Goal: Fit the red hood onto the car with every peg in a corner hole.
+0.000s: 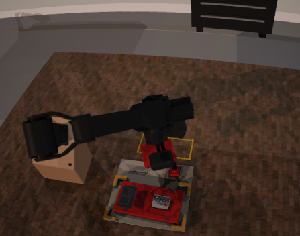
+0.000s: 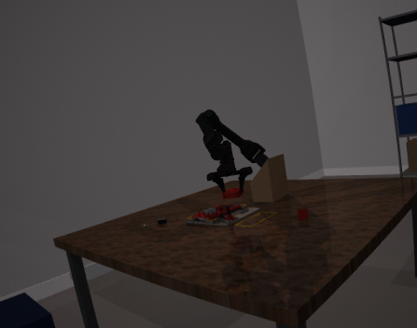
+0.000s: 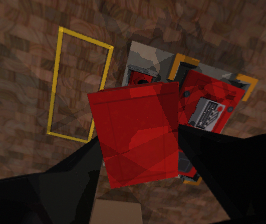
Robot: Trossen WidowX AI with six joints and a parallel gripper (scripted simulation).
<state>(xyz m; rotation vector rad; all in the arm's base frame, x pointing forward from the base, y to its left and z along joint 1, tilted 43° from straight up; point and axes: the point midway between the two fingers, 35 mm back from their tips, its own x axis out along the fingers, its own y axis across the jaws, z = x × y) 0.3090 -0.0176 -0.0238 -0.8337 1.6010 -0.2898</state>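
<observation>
Now: gripper tip 12 cm to the left of the grey engine block, 8 cm above it and 2 cm short of it. Round my gripper tip: red hood 1 cm above; then grey jig 10 cm to the right, 9 cm below, 2 cm behind.
</observation>
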